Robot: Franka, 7 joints.
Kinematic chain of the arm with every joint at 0, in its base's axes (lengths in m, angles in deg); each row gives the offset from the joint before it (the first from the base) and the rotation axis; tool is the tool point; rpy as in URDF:
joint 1: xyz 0 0 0.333 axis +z
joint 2: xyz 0 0 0 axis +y
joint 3: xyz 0 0 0.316 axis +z
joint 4: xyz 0.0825 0 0 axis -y
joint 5: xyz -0.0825 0 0.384 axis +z
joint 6: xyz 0 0 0 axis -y
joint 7: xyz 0.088 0 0 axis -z
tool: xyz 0 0 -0.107 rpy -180 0 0
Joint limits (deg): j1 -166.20..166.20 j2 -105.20..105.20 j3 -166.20..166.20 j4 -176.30..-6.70 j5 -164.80..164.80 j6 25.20..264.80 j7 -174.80..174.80
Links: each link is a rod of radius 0.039 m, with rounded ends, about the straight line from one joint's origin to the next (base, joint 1, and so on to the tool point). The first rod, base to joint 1, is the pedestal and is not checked.
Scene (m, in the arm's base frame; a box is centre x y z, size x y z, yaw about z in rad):
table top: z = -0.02
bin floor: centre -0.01 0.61 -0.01 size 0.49 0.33 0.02 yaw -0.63
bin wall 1: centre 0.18 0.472 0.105 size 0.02 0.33 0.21 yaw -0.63
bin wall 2: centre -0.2 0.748 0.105 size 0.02 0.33 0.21 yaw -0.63
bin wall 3: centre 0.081 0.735 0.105 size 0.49 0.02 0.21 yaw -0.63
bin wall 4: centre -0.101 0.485 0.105 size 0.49 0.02 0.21 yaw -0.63
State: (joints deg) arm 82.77 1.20 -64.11 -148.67 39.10 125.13 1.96
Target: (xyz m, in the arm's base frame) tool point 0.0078 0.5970 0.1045
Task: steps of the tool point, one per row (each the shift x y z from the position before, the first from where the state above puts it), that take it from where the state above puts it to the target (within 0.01 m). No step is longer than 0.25 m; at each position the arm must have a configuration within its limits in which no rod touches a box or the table.
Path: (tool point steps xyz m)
1: -0.0273 0.1766 0.0381
2: -0.1256 0.1675 0.0289
3: -0.2083 0.1057 0.0205
4: -0.0032 0.0101 -0.1042
5: 0.0032 -0.0101 -0.1097

